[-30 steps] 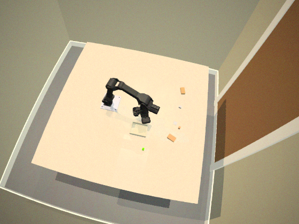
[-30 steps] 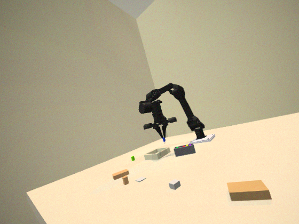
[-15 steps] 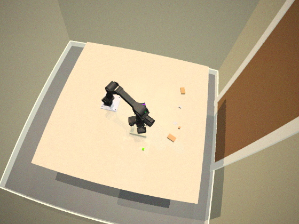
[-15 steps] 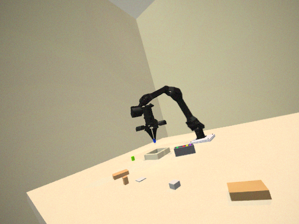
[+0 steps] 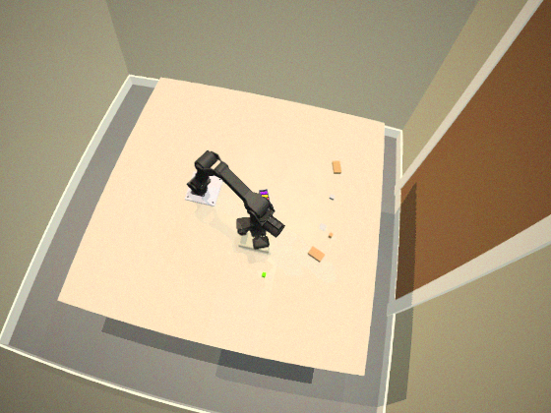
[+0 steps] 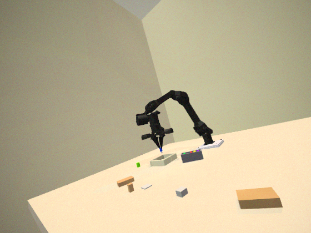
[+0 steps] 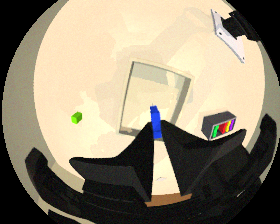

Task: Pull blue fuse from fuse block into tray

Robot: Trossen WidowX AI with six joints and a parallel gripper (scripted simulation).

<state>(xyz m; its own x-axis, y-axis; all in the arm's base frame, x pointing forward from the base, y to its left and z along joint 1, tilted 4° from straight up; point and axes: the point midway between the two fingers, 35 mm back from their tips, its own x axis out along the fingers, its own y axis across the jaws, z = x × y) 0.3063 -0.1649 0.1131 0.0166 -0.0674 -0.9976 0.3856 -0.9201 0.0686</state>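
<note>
The blue fuse lies 10 mm below my gripper tip. The rest, counted from my gripper tip: pale tray 80 mm below; green cube 150 mm to the right, 70 mm below, 70 mm ahead; grey cube 300 mm ahead, 290 mm to the left, 70 mm below.
</note>
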